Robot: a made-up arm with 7 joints. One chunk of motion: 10 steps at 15 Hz.
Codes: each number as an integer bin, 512 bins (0 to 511) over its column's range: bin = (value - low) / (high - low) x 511, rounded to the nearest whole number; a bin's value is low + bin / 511 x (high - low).
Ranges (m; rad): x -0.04..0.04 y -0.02..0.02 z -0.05..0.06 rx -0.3..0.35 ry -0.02..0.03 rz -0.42..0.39
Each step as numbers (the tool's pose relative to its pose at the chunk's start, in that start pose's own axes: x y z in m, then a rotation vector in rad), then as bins.
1 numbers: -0.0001 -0.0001 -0.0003 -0.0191 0.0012 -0.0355
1 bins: 255 254 231 221 217 243
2 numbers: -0.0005 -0.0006 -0.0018 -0.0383 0.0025 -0.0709
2 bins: 252 248 224 206 230 220
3 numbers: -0.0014 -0.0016 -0.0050 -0.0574 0.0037 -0.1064
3 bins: 247 235 209 191 242 198
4 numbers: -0.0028 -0.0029 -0.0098 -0.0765 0.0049 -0.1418
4 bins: 238 218 187 176 254 176
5 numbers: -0.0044 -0.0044 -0.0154 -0.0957 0.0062 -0.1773
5 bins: 227 199 161 161 268 153
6 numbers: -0.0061 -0.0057 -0.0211 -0.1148 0.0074 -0.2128
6 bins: 217 183 134 146 280 131
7 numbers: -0.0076 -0.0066 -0.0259 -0.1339 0.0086 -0.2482
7 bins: 207 171 112 131 292 108
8 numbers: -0.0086 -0.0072 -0.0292 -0.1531 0.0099 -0.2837
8 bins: 201 164 97 115 306 86
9 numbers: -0.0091 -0.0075 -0.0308 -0.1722 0.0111 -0.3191
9 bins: 197 160 89 100 318 64
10 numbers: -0.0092 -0.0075 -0.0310 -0.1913 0.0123 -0.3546
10 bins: 197 160 88 85 330 41
